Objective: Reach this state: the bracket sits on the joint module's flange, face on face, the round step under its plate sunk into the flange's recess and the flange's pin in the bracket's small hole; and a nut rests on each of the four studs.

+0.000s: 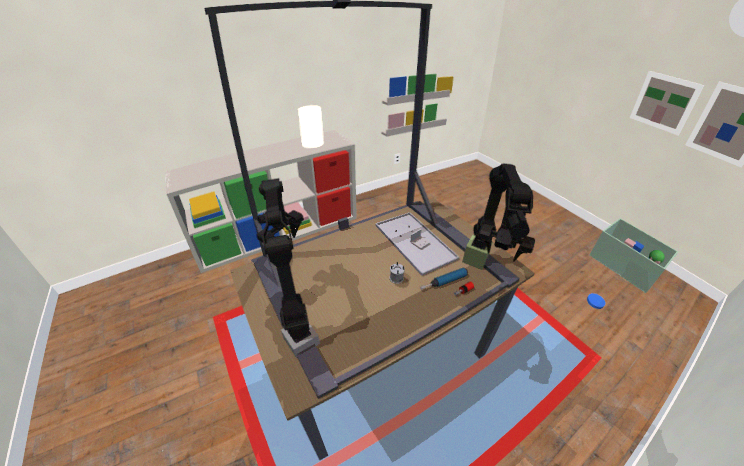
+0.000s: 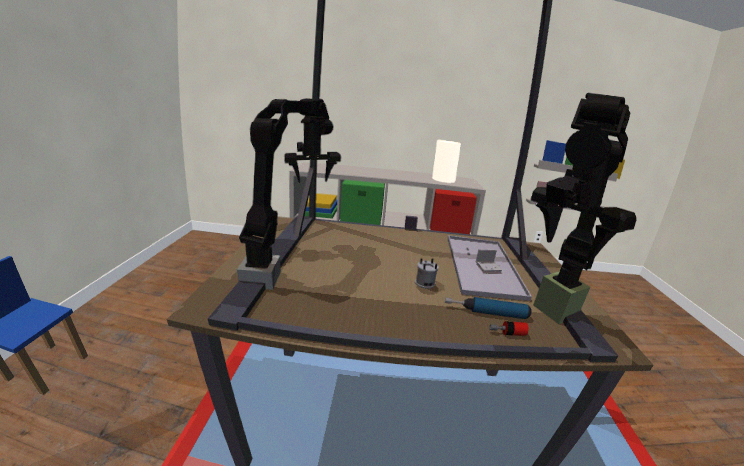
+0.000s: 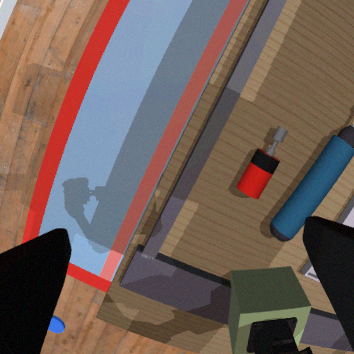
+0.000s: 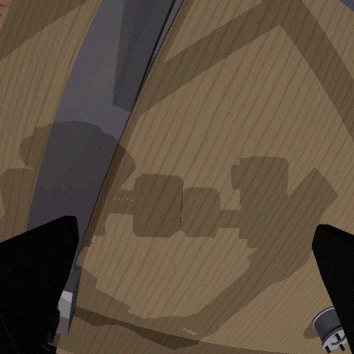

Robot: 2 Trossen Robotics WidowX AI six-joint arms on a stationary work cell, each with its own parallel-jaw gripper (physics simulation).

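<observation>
The grey, round joint module stands upright mid-table, dark studs rising from its bare top. The L-shaped grey bracket lies apart from it in the shallow tray, one plate flat, the other upright. Small dark nuts lie in the tray's far part; their number is hard to tell. My left gripper is open and empty, high above the table's near right corner. My right gripper is open and empty, high above the table's left side.
A blue driver lies between the tray and a short red driver. A dark frame rail runs along the near edge. The left arm's green base block stands beside the tray.
</observation>
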